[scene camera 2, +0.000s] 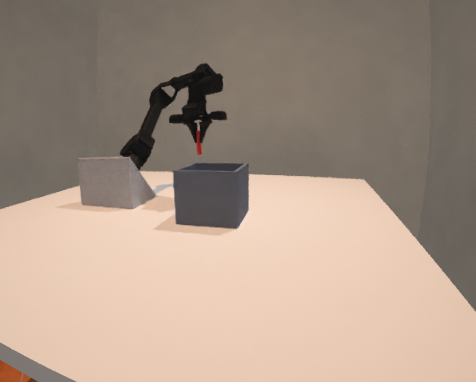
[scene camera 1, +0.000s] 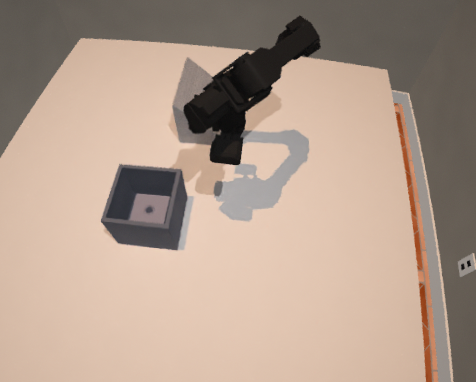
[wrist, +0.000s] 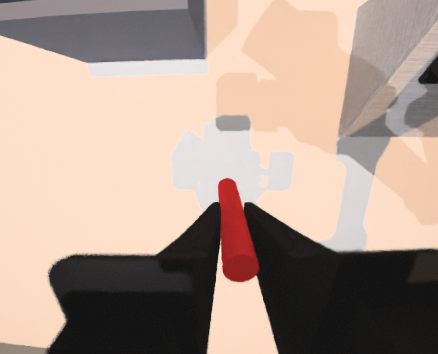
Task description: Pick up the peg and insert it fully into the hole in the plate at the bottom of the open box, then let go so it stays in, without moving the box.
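Places are measured from the arm's base along level axes (x ahead, y left, z up), in millimetres.
Pixels of known places: gripper, fingertip midpoint: (scene camera 2: 198, 143) (wrist: 231, 209); arm's base at its link origin: (scene camera 2: 126, 173).
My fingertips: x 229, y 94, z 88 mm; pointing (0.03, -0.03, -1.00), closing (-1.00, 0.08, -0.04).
Ahead of a thing's pixels: the offset from my fingertips to its top centre. "pt": to the spot under its first point. Level surfaces: height alone.
My gripper (scene camera 2: 199, 139) (wrist: 231, 209) is shut on the red peg @[0 mm ahead, 2 mm left, 42 mm up] (scene camera 2: 199, 147) (wrist: 236, 232) and holds it roughly upright, high above the table. The peg's lower end sticks out below the fingertips. The dark blue-grey open box @[95 mm ahead, 202 mm right, 51 mm down] (scene camera 1: 145, 235) (scene camera 2: 207, 197) (wrist: 140, 37) stands upright on the table. The gripper and peg are off to one side of the box, higher than its rim. In scene camera 1 the pale plate @[95 mm ahead, 202 mm right, 128 mm down] (scene camera 1: 158, 202) shows at the box's bottom with a dark round hole @[pt 87 mm ahead, 206 mm right, 144 mm down] (scene camera 1: 149, 209); the arm hides the peg there.
A grey wedge-shaped block (scene camera 1: 186, 95) (scene camera 2: 106, 182) (wrist: 372, 55) stands on the table @[189 mm down] (scene camera 1: 280, 300) (scene camera 2: 260, 280) near the arm's base. The box stands apart from this block. The arm's shadows fall on the table beside the box.
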